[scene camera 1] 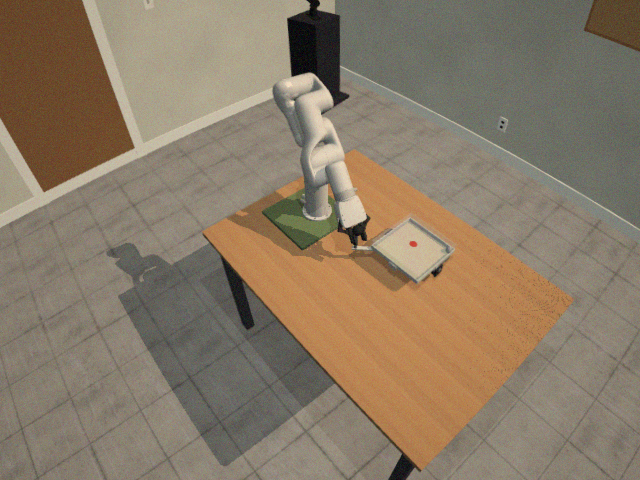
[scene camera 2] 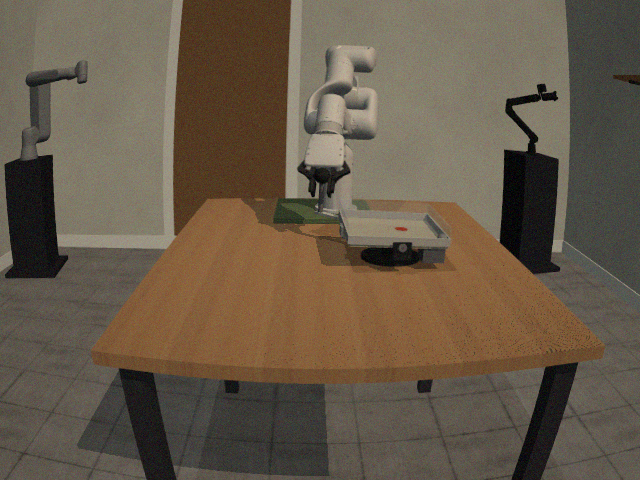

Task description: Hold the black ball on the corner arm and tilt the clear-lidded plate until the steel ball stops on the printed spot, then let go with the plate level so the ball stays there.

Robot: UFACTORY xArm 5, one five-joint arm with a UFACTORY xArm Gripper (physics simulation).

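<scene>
The clear-lidded plate (scene camera 1: 395,266) (scene camera 2: 382,241) looks close to level; a slight tilt cannot be judged. Its red printed spot (scene camera 1: 413,243) (scene camera 2: 401,228) lies off-centre on the pale floor. A small grey shape that looks like the steel ball (scene camera 1: 448,249) is in the plate's right corner in scene camera 1, away from the spot; I cannot make it out in scene camera 2. The pale corner arm (scene camera 1: 362,248) reaches under my gripper (scene camera 1: 356,240) (scene camera 2: 321,191). My gripper is shut on the black ball (scene camera 2: 322,176), a round dark shape partly lost against the dark fingers.
The plate stands over a round black base (scene camera 2: 373,256) with a dark block (scene camera 2: 402,251) at its near side. My arm's foot stands on a green mat (scene camera 1: 289,219) (scene camera 2: 294,211) on the wooden table (scene camera 1: 356,320) (scene camera 2: 330,310). Other arms on black pedestals stand beyond the table.
</scene>
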